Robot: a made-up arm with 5 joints.
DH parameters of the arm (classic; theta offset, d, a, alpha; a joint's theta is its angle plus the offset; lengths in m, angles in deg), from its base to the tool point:
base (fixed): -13.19 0 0.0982 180
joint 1: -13.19 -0.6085 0.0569 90
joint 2: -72.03 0 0.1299 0
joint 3: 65.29 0 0.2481 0
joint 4: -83.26 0.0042 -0.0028 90
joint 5: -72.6 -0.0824 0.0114 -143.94
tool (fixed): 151.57 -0.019 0 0
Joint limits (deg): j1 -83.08..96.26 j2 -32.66..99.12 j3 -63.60..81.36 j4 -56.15..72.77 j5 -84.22..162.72
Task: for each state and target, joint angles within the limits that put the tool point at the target. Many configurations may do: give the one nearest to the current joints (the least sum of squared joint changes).
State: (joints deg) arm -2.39 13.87 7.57 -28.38 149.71
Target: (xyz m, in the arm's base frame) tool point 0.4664 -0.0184 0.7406
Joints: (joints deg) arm 1.33 -13.27 27.85 -37.94 148.71
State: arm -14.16 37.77 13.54 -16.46 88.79
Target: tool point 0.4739 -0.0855 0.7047
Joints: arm 8.96 -9.59 28.42 -26.13 88.49
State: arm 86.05 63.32 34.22 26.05 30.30
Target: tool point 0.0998 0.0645 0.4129
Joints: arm 96.26 89.75 60.87 29.56 80.50
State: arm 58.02 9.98 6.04 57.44 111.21
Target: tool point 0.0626 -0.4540 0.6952
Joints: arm 94.68 16.16 -13.76 44.03 110.32
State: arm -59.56 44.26 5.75 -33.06 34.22
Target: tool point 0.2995 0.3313 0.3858
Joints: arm -61.68 73.05 -17.47 -26.63 32.48
